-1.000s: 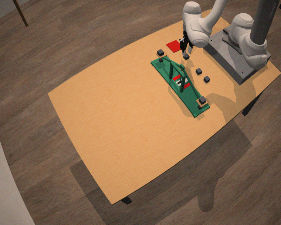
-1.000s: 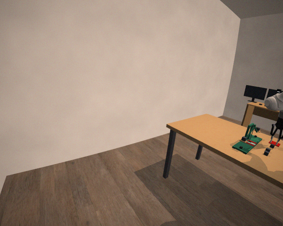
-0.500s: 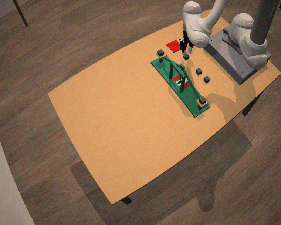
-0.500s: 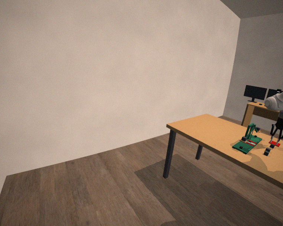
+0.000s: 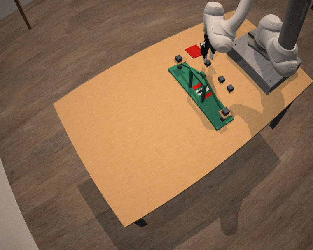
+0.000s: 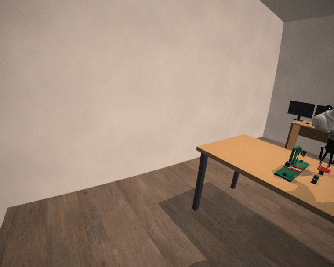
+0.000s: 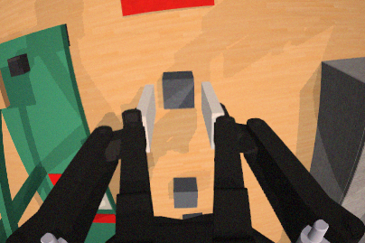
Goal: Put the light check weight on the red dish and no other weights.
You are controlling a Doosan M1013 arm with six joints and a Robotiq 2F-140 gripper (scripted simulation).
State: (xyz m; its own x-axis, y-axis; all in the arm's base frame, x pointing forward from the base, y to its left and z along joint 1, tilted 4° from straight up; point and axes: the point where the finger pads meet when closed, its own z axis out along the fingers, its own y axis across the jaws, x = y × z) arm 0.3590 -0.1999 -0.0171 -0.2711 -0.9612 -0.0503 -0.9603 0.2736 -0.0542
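Right now the red dish is 12 cm to the right of my hand, 7 cm below it and 2 cm behind it. From my hand the other things lie so: green rocker balance 20 cm ahead, 11 cm to the left, 2 cm above.
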